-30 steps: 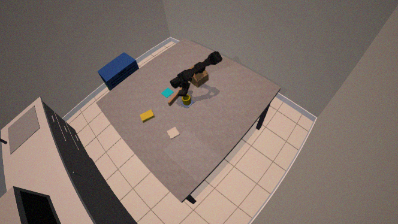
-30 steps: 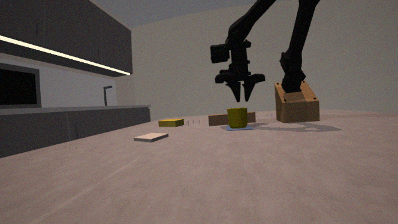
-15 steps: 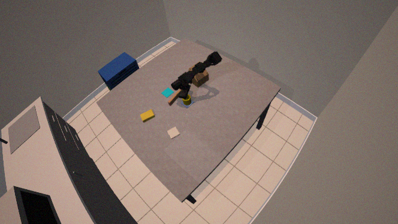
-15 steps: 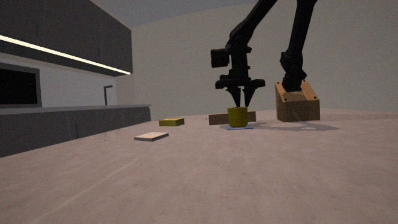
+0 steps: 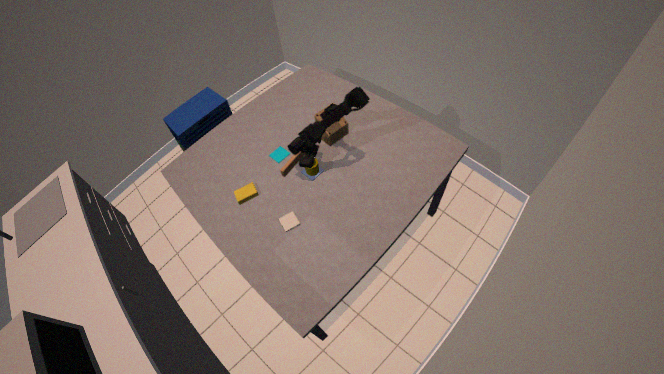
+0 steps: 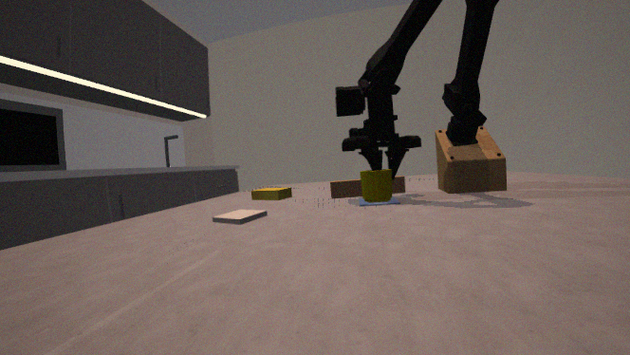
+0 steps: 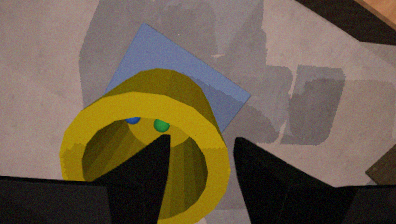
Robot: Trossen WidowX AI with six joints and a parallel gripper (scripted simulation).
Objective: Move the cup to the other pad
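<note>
Now: the yellow cup 20 mm ahead of my gripper tip, 10 mm to the left of it and 10 mm below it. From my gripper tip the other things lie so: blue pad: 50 mm below, 20 mm ahead, 10 mm to the left; wooden bar: 100 mm to the right, 40 mm ahead, 30 mm below; teal pad: 210 mm to the right, 60 mm ahead, 50 mm below.
</note>
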